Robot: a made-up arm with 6 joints.
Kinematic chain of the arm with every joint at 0, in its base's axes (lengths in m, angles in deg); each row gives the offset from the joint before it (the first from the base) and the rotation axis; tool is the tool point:
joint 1: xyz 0 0 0.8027 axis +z
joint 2: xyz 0.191 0 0 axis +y
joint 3: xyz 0 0 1.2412 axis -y
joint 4: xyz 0 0 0.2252 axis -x
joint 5: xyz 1.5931 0 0 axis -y
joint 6: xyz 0.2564 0 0 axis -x
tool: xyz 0 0 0
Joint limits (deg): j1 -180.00..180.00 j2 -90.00..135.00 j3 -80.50..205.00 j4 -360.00..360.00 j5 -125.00..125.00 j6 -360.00..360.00
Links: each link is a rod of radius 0.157 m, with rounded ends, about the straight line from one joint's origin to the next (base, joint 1, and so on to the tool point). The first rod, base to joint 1, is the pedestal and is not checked.
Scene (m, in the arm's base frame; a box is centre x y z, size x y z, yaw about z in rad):
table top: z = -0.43
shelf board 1: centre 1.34 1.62 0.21 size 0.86 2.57 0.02 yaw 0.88
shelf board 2: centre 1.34 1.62 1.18 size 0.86 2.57 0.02 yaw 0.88
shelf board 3: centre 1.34 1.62 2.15 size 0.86 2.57 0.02 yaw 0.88
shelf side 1: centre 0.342 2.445 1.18 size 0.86 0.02 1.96 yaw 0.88
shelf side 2: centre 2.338 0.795 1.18 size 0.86 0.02 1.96 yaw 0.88
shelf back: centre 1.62 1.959 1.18 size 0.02 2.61 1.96 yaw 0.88
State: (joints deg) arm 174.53 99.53 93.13 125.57 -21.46 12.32
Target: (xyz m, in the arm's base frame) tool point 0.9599 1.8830 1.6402
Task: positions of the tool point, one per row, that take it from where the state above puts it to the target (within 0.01 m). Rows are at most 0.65 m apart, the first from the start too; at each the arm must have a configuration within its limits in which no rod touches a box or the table.
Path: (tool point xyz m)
1: -3.1413 0.9377 0.9119
2: -2.8891 1.4393 1.1482
3: -2.5102 1.8495 1.3678
4: -2.0385 2.1379 1.5581
5: -1.5168 2.2857 1.7083
6: -0.9899 2.2905 1.8100
7: -0.4992 2.1651 1.8562
8: -0.0796 1.9337 1.8434
9: 0.2473 1.6305 1.7709
10: 0.4723 1.2932 1.6403
11: 0.6056 1.4953 1.6909
12: 0.7690 1.6963 1.6914
13: 0.9600 1.8830 1.6402

